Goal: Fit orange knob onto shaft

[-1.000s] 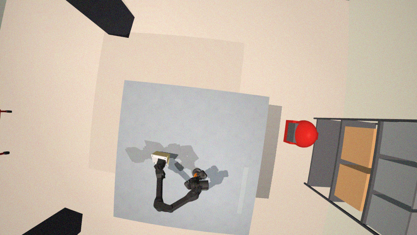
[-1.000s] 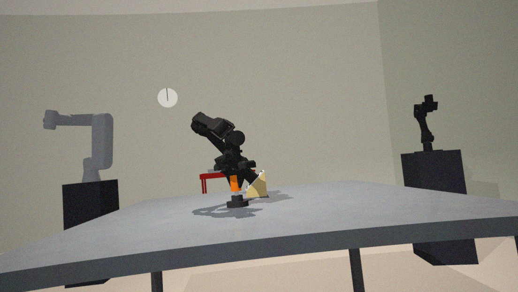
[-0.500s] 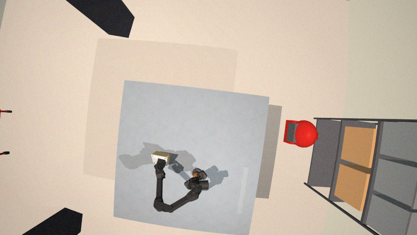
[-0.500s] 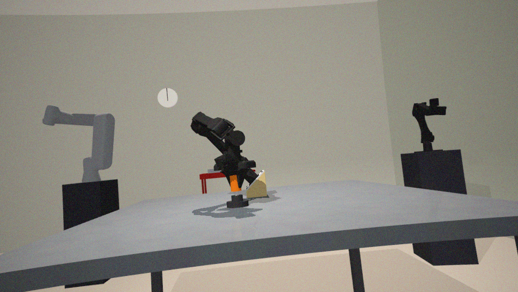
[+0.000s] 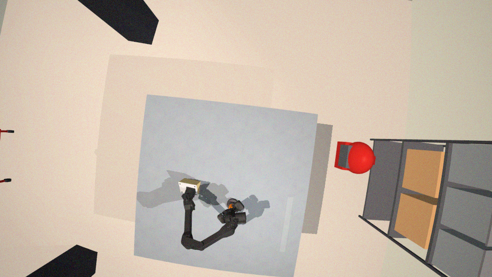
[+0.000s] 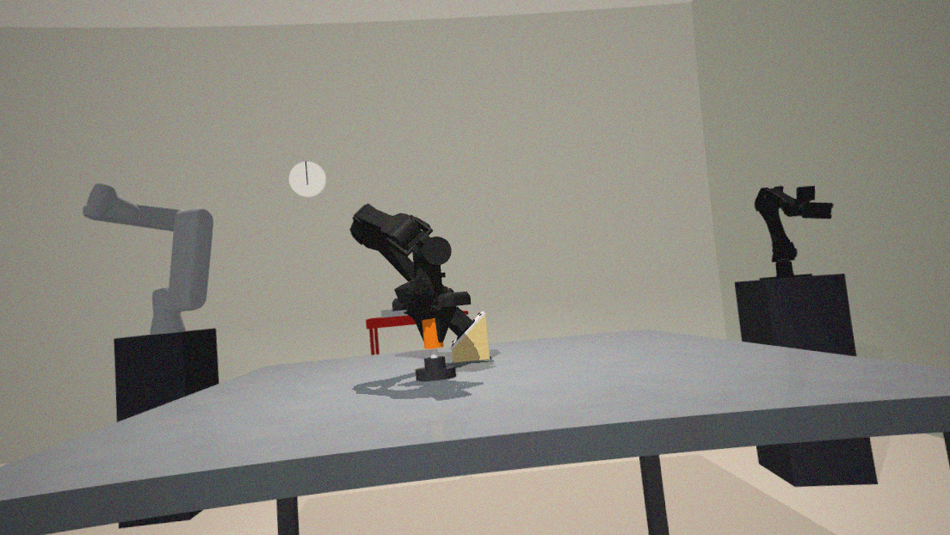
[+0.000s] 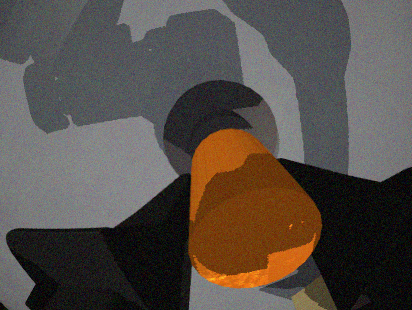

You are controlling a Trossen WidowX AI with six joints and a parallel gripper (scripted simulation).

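My gripper tip is 4 cm above the round black pedestal. Round my gripper tip: orange knob 3 cm above.
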